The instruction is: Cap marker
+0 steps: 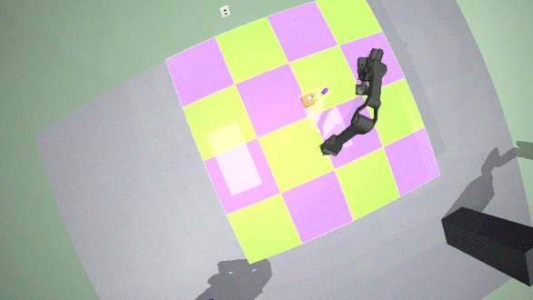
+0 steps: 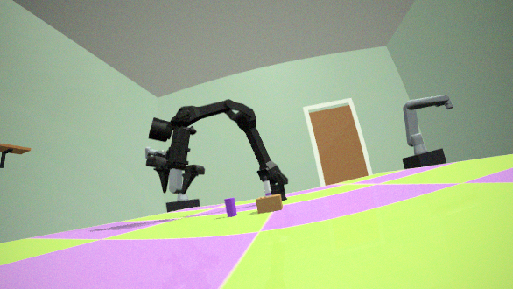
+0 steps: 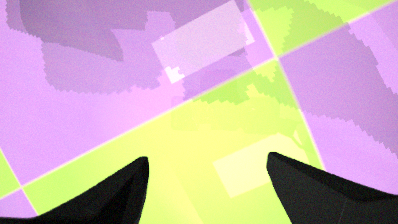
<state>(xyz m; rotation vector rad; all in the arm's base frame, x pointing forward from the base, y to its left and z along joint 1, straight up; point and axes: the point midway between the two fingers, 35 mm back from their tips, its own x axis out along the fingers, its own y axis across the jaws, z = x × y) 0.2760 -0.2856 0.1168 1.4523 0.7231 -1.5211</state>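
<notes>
My gripper tip is now 180 mm to the right of the purple cap, 60 mm above it and 20 mm short of it.
</notes>
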